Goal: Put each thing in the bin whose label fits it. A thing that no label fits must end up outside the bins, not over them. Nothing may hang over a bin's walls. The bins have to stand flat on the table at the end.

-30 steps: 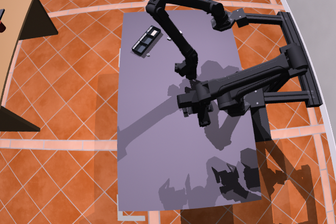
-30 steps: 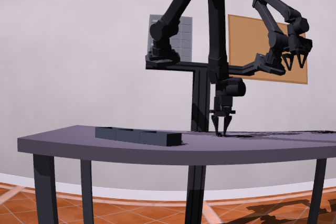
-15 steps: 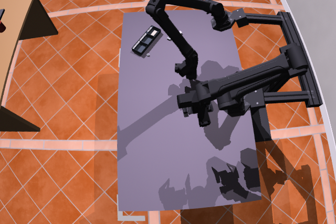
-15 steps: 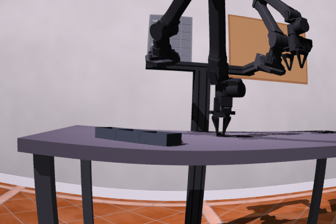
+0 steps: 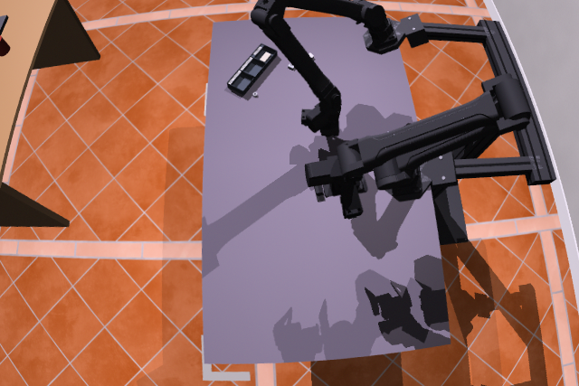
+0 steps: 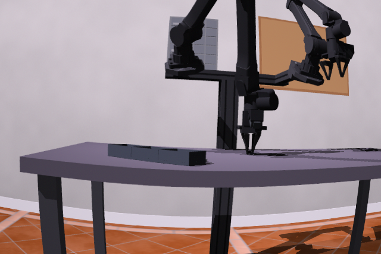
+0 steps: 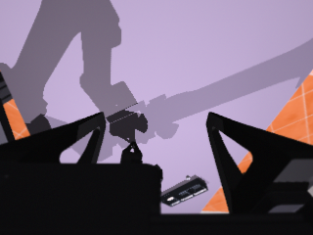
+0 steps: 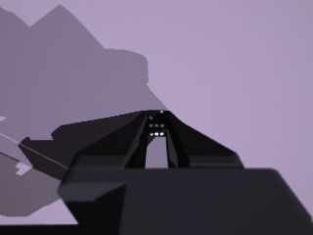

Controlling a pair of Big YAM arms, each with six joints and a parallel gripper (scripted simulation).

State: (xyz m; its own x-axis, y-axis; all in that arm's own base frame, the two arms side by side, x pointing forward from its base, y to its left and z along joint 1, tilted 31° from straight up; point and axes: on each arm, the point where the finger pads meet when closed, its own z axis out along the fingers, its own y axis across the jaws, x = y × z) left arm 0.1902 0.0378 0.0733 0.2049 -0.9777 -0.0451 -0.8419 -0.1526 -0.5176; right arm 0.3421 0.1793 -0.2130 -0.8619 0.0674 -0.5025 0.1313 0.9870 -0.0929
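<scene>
Right now the white card is 38 cm to the right of my right hand and 25 cm ahead of it. Round my right hand: bin row 31 cm to the right, 30 cm ahead, 1 cm above.
</scene>
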